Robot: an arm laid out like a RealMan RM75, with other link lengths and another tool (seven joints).
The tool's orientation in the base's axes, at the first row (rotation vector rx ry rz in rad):
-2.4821, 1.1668, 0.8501
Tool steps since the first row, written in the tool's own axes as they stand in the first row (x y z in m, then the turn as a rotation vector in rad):
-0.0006, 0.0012, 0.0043, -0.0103, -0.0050, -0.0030
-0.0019, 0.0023, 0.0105, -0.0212, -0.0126, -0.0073
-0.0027, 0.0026, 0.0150, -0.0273, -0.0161, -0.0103
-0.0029, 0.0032, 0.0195, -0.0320, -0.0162, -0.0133
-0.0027, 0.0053, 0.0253, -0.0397, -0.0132, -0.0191
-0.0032, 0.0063, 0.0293, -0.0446, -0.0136, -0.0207
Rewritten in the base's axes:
-0.0029, 0.0016, -0.0030, -0.0002, 0.0081, 0.0086
-0.0069, 0.0046, -0.0071, 0.0019, 0.0176, 0.0187
-0.0093, 0.0070, -0.0102, 0.0027, 0.0222, 0.0247
-0.0116, 0.0088, -0.0136, 0.0016, 0.0237, 0.0300
-0.0154, 0.0101, -0.0183, -0.0023, 0.0238, 0.0393
-0.0180, 0.0116, -0.0212, -0.0038, 0.0263, 0.0436

